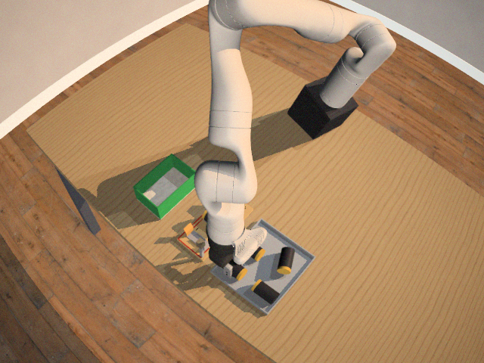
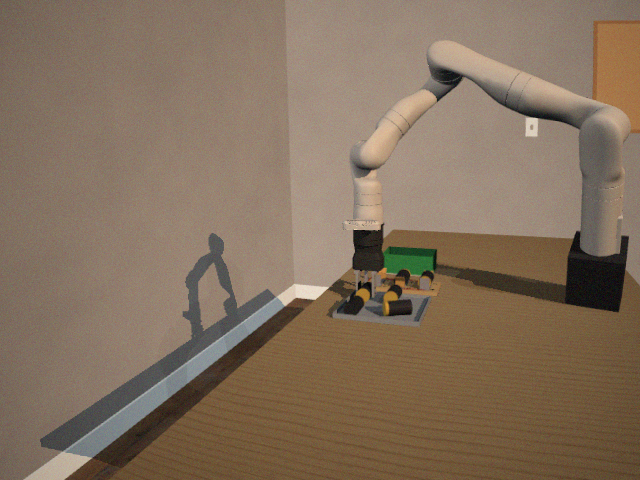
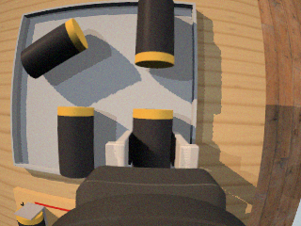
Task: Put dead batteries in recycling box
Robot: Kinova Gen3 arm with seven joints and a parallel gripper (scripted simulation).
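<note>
Right now my hand is 7 cm past the grey tray, 4 cm to the right of it and 2 cm above it. Also, from my hand: green recycling box: 2 cm behind, 29 cm to the right, 1 cm below.
</note>
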